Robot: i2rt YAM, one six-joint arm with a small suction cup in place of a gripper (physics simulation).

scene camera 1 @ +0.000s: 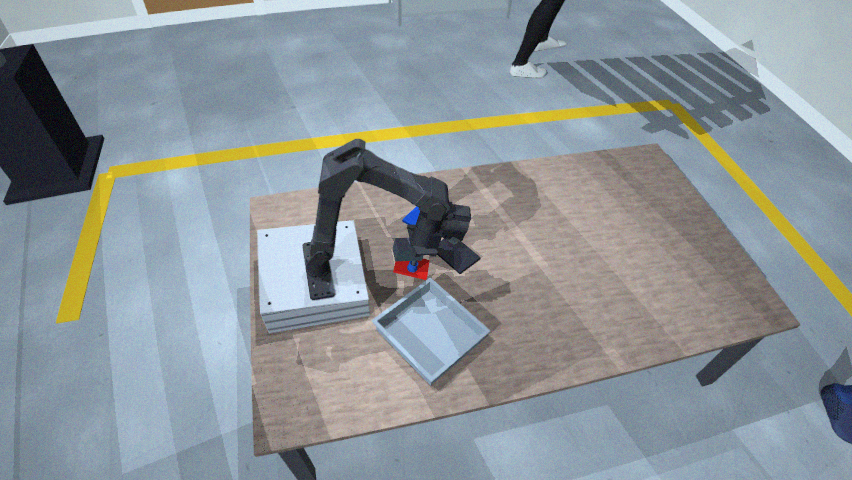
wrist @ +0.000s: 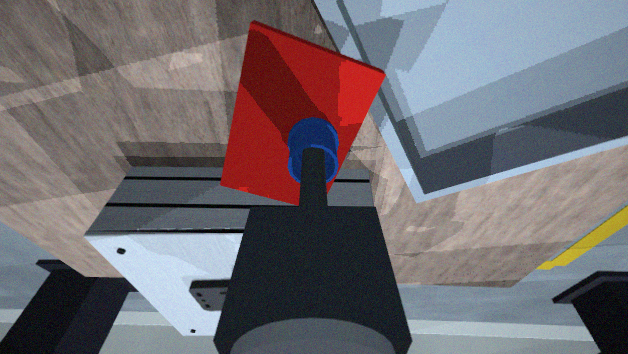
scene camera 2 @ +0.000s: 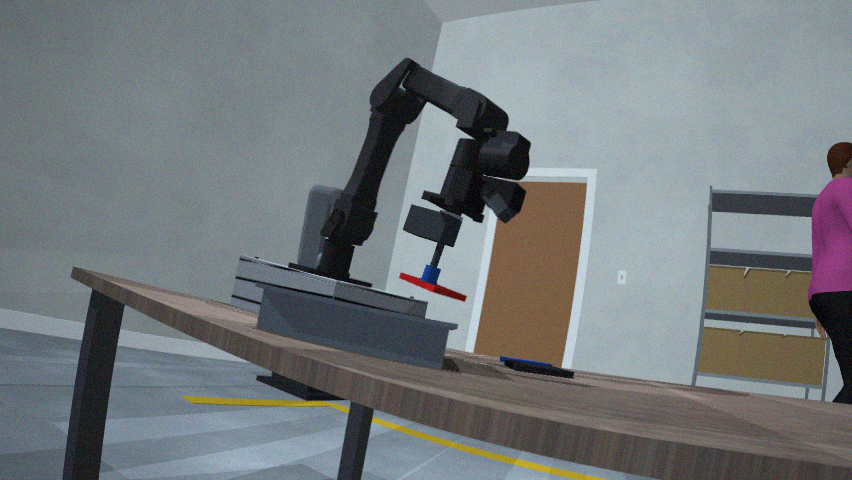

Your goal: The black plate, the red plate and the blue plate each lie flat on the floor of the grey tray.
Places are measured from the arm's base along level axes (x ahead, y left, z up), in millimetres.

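Pixels of known places: hand, tool point: (scene camera 1: 411, 270) (wrist: 313, 133) (scene camera 2: 425, 288); arm's base, link origin: (scene camera 1: 318, 269) (scene camera 2: 331, 278).
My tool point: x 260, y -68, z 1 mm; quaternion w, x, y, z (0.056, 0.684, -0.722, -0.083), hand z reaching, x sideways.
Note:
For each thing: its middle in the pictures, then the offset to it from my tool point. Level surfaces: height alone.
- red plate, body centre: (wrist: 292, 133) (scene camera 2: 432, 286) (scene camera 1: 411, 266) dx +5, dy +12, dz +5 mm
- grey tray, body centre: (wrist: 539, 41) (scene camera 2: 365, 328) (scene camera 1: 430, 330) dx +16, dy -161, dz -79 mm
- black plate, body centre: (scene camera 2: 536, 368) (scene camera 1: 455, 253) dx +177, dy +104, dz -99 mm
- blue plate, body centre: (scene camera 2: 525, 362) (scene camera 1: 418, 216) dx +100, dy +290, dz -99 mm
- wooden table, surface height: dz -104 mm
My suction cup (scene camera 1: 412, 267) (scene camera 2: 430, 274) (wrist: 313, 150) is shut on the red plate (scene camera 1: 422, 270) (scene camera 2: 447, 292) (wrist: 260, 140). It holds the plate by its top face, near one edge, roughly level and well above the table. The grey tray (scene camera 1: 405, 353) (scene camera 2: 357, 327) (wrist: 500, 176) stands on the table; its visible floor in scene camera 1 bears no plate. The black plate (scene camera 1: 459, 256) (scene camera 2: 539, 369) lies flat on the table beyond the tray, partly hidden by the arm. The blue plate (scene camera 1: 411, 215) (scene camera 2: 525, 360) lies farther back, mostly hidden behind the arm in scene camera 1.
The arm's base stands on a pale slatted block (scene camera 1: 283, 271) (scene camera 2: 381, 299) (wrist: 165, 255) at the left of the wooden table (scene camera 1: 596, 268) (scene camera 2: 596, 417). The tray is close beside this block. A dark stand (scene camera 1: 35, 119) is on the floor at the left, away from the table.

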